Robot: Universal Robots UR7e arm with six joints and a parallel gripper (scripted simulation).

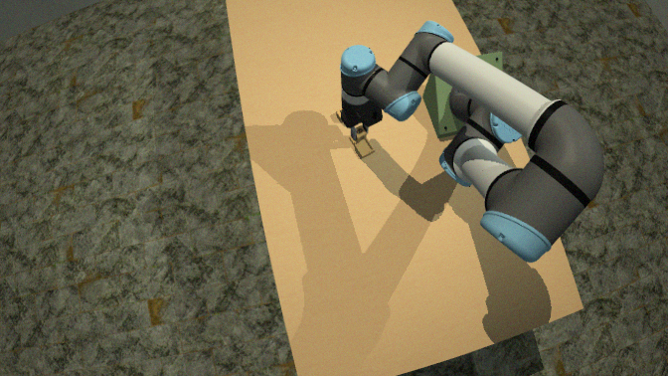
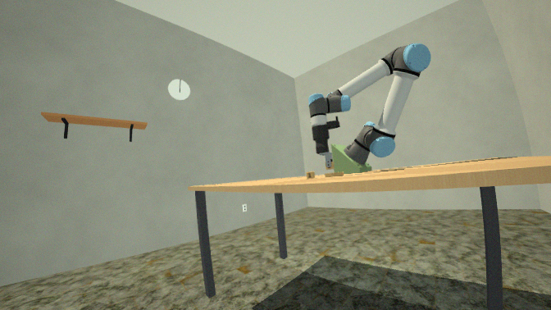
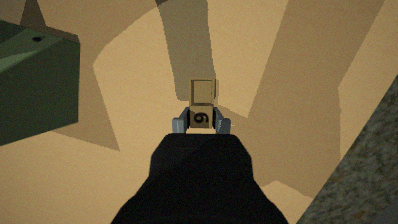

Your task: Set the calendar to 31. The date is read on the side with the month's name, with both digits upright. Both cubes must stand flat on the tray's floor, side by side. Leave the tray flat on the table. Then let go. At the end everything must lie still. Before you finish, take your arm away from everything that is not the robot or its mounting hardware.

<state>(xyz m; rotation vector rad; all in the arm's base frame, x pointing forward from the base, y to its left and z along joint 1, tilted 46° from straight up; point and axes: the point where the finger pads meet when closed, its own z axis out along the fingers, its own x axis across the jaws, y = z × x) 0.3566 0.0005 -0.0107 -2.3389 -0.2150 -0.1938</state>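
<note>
Right now the wooden tray is 2 cm to the left of my hand and 5 cm below it.
</note>
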